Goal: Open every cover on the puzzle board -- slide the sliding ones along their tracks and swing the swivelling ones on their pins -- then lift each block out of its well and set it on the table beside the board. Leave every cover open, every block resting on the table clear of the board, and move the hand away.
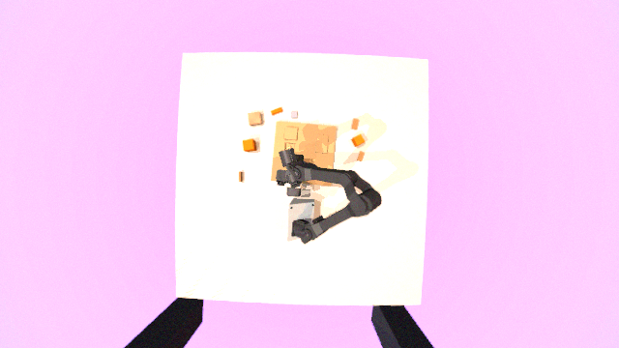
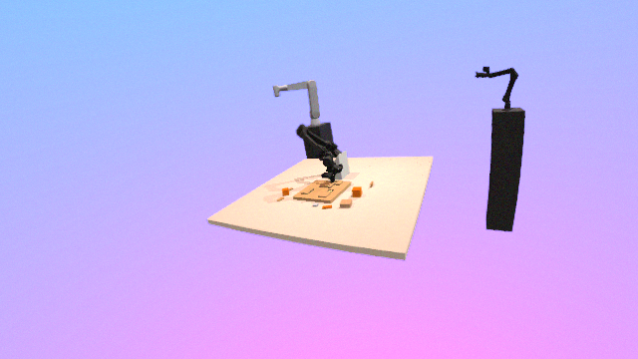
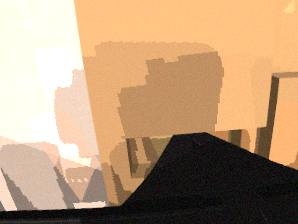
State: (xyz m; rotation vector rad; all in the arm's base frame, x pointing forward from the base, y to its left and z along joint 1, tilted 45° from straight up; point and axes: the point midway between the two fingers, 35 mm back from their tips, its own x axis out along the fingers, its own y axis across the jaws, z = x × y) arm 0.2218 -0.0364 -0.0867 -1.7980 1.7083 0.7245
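The tan puzzle board is 10 cm ahead of my gripper tip and 4 cm to the right of it. From my gripper tip the other things lie so: orange bar: 31 cm ahead, 13 cm to the left, 2 cm below; orange cube: 12 cm ahead, 24 cm to the left.
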